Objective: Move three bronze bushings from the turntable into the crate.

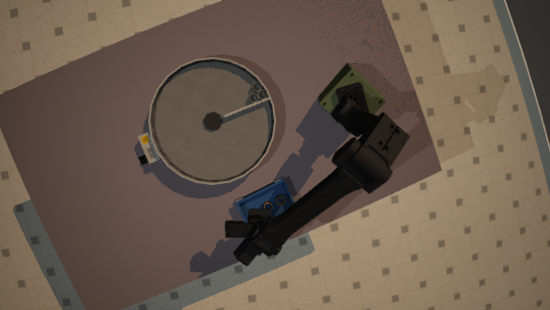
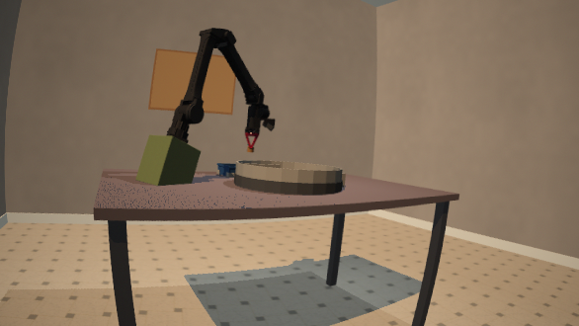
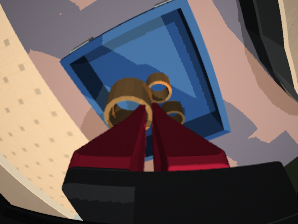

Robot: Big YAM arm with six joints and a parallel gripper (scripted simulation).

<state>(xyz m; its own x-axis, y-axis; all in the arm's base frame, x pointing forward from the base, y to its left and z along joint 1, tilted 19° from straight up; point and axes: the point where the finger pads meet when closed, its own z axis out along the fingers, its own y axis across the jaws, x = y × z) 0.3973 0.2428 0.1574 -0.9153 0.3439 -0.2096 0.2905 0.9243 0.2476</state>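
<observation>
My hand is 50 mm past the blue crate, 10 mm to the right of it and 120 mm above it. From my hand the other things lie so: turntable: 40 mm ahead, 340 mm to the right, 90 mm below.
</observation>
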